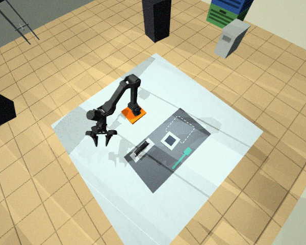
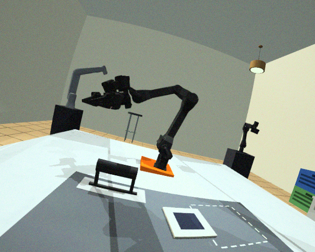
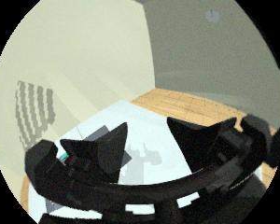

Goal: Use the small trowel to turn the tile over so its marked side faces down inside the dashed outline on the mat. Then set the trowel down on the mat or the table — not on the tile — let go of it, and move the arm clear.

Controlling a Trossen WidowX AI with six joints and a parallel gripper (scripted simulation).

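Now: the dark mat 40 cm to the left of my gripper tip, 26 cm below it and 19 cm ahead of it. Round my gripper tip: tile: 43 cm to the left, 24 cm below, 16 cm ahead; then teal trowel: 44 cm to the left, 32 cm ahead, 24 cm below.
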